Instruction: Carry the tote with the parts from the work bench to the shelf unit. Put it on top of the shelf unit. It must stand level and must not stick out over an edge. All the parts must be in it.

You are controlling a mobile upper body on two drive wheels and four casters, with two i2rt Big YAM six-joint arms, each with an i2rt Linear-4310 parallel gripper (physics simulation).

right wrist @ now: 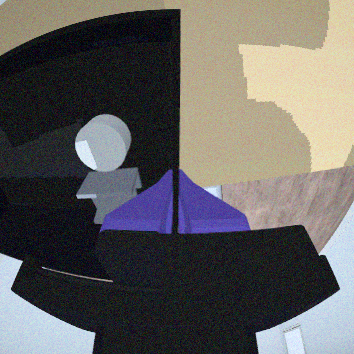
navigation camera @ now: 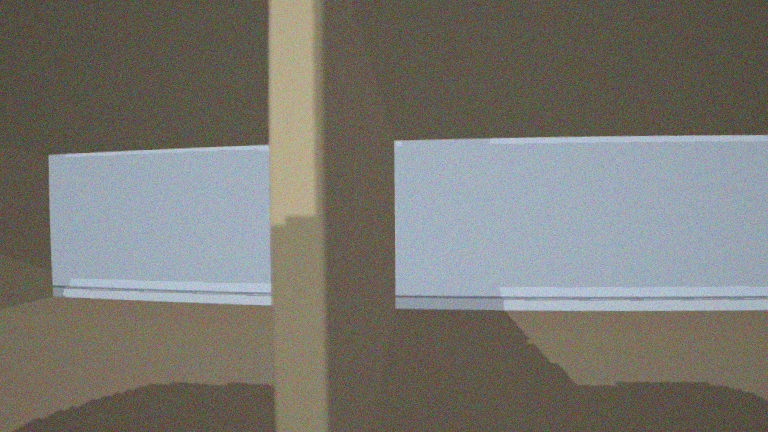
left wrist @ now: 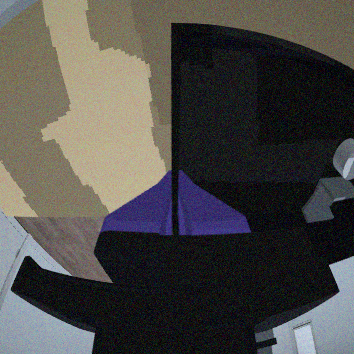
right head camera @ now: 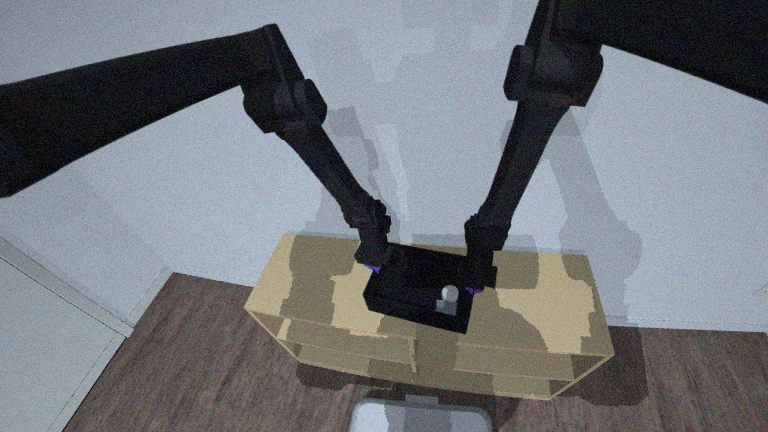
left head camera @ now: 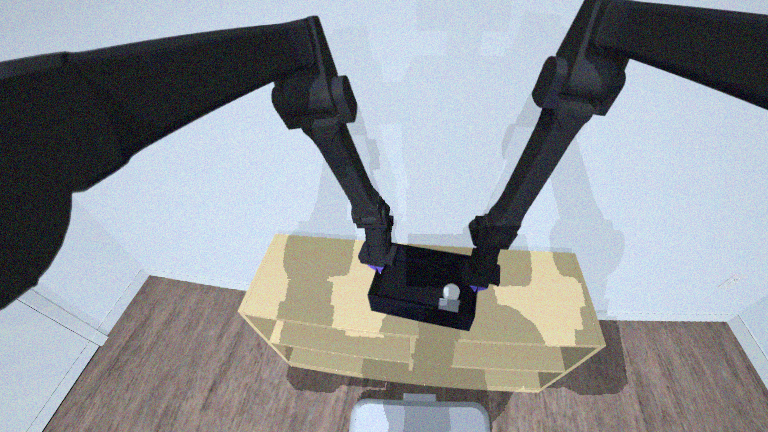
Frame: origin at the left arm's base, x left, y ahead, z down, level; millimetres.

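Seen in the pictures: left gripper, between the fingertips: (left wrist: pixel 175 177) (right head camera: pixel 378 271) (left head camera: pixel 379 271); right gripper, between the fingertips: (right wrist: pixel 174 176) (right head camera: pixel 473 292) (left head camera: pixel 475 290).
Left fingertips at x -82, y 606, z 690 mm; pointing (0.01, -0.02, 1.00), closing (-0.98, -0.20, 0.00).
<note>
Pixels of each thing's top centre, then the offset from my left fingertips to it. "spot": a spot on its surface instead. Level surfaces: height alone.
- black tote, centre of its top: (left wrist: pixel 352 219) (right head camera: pixel 423 275) (left head camera: pixel 426 275) dx -144, dy -39, dz -44 mm
- grey cylinder, centre of its top: (right wrist: pixel 98 148) (right head camera: pixel 450 292) (left head camera: pixel 451 290) dx -225, dy -47, dz +30 mm
- grey block, centre of its top: (right wrist: pixel 105 202) (left wrist: pixel 344 202) (right head camera: pixel 446 304) (left head camera: pixel 449 302) dx -213, dy -97, dz +15 mm
- wooden floor, height of its surface: dz +719 mm
- shelf upright, a spot on its surface: (navigation camera: pixel 292 214) spot: dx -106, dy -163, dz +495 mm
The black tote (left head camera: pixel 423 292) is over the top of the tan shelf unit (left head camera: pixel 423 316), near its front edge and turned a little askew. I cannot tell whether it rests on the top or hangs just above it. A grey cylinder (left head camera: pixel 450 291) and a grey block (left head camera: pixel 448 305) lie inside, and both show in the right wrist view (right wrist: pixel 102 142) (right wrist: pixel 110 189). My left gripper (left head camera: pixel 377 267) is shut on the tote's thin left wall (left wrist: pixel 175 105). My right gripper (left head camera: pixel 477 288) is shut on the thin right wall (right wrist: pixel 175 105).
The shelf unit stands against a pale wall (left head camera: pixel 440 134) on a wooden floor (left head camera: pixel 160 365). My base (left head camera: pixel 418 416) is close to its front. The navigation view shows a shelf upright (navigation camera: pixel 292 214) right ahead.
</note>
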